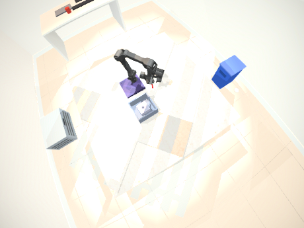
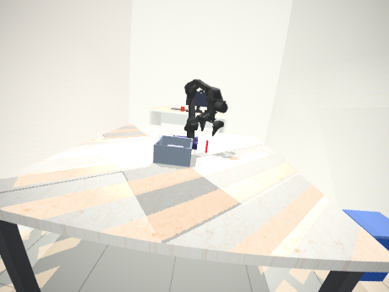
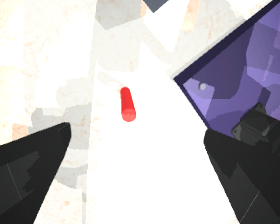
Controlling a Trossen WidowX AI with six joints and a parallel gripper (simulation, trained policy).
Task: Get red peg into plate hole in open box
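Now: gripper tip 80 mm above the red peg and 10 mm to the right of it. The rest, counted from my gripper tip: pale plate 180 mm to the right, 140 mm ahead, 80 mm below; grey box 180 mm to the right, 140 mm ahead, 100 mm below.
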